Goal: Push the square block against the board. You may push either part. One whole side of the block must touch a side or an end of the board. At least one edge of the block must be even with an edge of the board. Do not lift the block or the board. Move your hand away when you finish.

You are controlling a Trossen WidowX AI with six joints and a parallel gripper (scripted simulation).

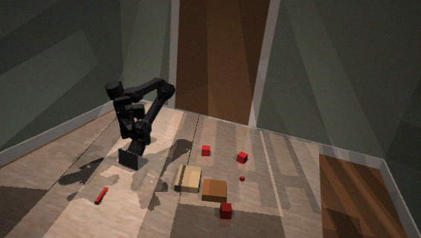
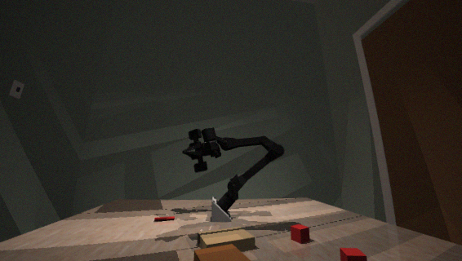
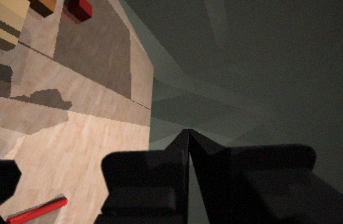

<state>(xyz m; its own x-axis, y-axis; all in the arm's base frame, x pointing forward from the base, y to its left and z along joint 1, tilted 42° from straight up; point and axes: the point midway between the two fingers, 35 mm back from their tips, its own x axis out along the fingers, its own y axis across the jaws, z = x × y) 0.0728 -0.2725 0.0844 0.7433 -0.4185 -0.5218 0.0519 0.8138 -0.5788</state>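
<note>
Right now the pale tan board is 270 mm below my gripper tip, 180 mm ahead of it and 160 mm to the left of it. Also, from my gripper tip: orange square block 310 mm ahead, 270 mm below, 140 mm to the left; red stick 280 mm below, 80 mm behind, 70 mm to the right; small red ball 400 mm ahead, 290 mm to the left, 270 mm below.
</note>
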